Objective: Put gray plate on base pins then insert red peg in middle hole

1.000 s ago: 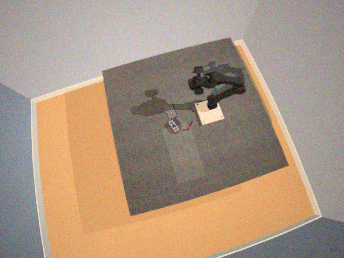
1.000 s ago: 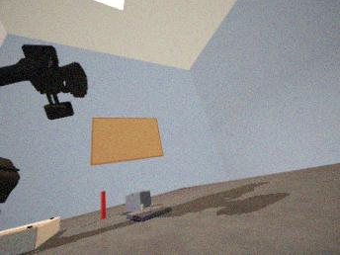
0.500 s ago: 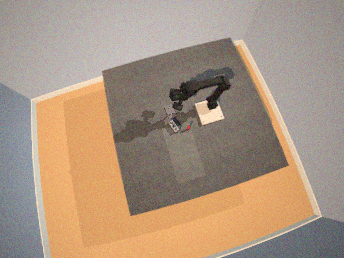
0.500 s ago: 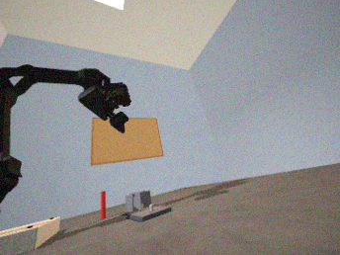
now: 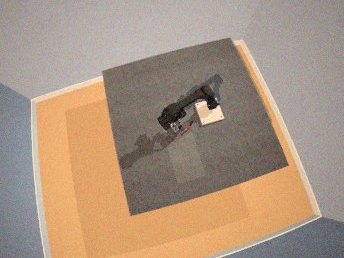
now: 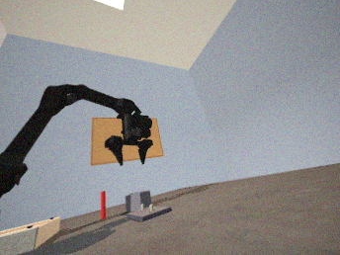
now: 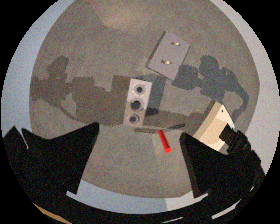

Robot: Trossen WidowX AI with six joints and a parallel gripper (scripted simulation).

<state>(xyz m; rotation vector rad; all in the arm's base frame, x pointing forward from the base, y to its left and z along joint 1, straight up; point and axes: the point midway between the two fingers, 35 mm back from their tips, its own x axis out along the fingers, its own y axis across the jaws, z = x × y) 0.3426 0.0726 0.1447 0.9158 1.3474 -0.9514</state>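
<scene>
My gripper tip is now 11 cm above the gray plate. Round my gripper tip: red peg (10 cm behind, 5 cm to the left, 11 cm below); base (1 cm behind, 14 cm to the right, 14 cm below).
</scene>
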